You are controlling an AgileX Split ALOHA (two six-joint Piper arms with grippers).
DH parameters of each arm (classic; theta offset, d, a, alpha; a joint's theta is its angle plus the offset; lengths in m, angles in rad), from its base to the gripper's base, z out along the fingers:
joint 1: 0 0.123 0 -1.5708
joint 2: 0.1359 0 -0.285 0
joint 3: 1.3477 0 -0.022 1.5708
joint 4: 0 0.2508 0 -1.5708
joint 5: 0 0 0.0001 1.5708
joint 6: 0 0.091 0 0
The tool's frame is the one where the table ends.
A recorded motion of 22 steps. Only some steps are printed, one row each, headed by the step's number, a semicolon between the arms.
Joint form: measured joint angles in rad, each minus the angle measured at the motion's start. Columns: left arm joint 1, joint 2, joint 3, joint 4, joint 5, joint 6; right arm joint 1, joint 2, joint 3, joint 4, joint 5, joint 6.
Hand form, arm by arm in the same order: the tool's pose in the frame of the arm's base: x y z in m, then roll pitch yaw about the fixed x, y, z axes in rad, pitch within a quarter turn. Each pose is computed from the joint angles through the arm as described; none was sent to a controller.
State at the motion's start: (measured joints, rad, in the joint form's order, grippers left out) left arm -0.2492 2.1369 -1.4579 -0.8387 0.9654 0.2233; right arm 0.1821 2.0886 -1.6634 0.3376 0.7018 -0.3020
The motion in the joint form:
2: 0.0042 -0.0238 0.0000 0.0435 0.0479 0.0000; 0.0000 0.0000 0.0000 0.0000 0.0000 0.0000
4: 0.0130 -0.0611 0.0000 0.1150 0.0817 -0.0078; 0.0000 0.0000 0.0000 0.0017 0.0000 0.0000
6: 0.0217 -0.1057 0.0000 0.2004 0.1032 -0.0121; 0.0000 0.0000 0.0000 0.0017 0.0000 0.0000
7: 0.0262 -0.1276 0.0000 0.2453 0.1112 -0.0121; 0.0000 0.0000 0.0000 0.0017 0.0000 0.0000
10: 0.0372 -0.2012 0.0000 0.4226 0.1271 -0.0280; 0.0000 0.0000 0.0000 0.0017 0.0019 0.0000
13: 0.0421 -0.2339 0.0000 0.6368 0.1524 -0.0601; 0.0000 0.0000 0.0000 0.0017 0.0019 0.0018
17: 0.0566 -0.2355 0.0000 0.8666 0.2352 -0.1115; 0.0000 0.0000 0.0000 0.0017 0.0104 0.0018
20: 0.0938 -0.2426 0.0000 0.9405 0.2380 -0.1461; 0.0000 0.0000 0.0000 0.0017 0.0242 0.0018
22: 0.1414 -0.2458 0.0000 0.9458 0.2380 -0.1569; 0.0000 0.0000 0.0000 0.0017 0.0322 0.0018
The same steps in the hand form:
2: 0.3877 -0.1538 0.1571 -2.4742 -0.0074 3.1116; 0.4531 0.1032 0.2114 2.9509 0.5676 -2.9131
4: 0.3836 -0.1460 0.1695 -2.5198 0.0097 3.0694; 0.4531 0.1033 0.2115 2.9490 0.5676 -2.9146
6: 0.3797 -0.1367 0.1840 -2.5832 0.0443 3.0265; 0.4531 0.1033 0.2115 2.9490 0.5676 -2.9146
7: 0.3780 -0.1317 0.1909 -2.6194 0.0633 3.0044; 0.4531 0.1033 0.2115 2.9490 0.5676 -2.9146
10: 0.3721 -0.1135 0.2136 -2.7739 0.1231 2.9346; 0.4530 0.1034 0.2114 2.9487 0.5659 -2.9142
13: 0.3688 -0.0943 0.2210 -2.9683 0.1163 2.8614; 0.4530 0.1034 0.2114 2.9475 0.5655 -2.9163
17: 0.3657 -0.0689 0.2197 3.1141 0.0108 2.8271; 0.4523 0.1034 0.2110 2.9460 0.5576 -2.9145
20: 0.3681 -0.0489 0.2227 3.0450 0.0090 2.8728; 0.4512 0.1035 0.2105 2.9435 0.5446 -2.9114
22: 0.3698 -0.0309 0.2240 3.0398 0.0127 2.9293; 0.4505 0.1036 0.2102 2.9421 0.5371 -2.9097

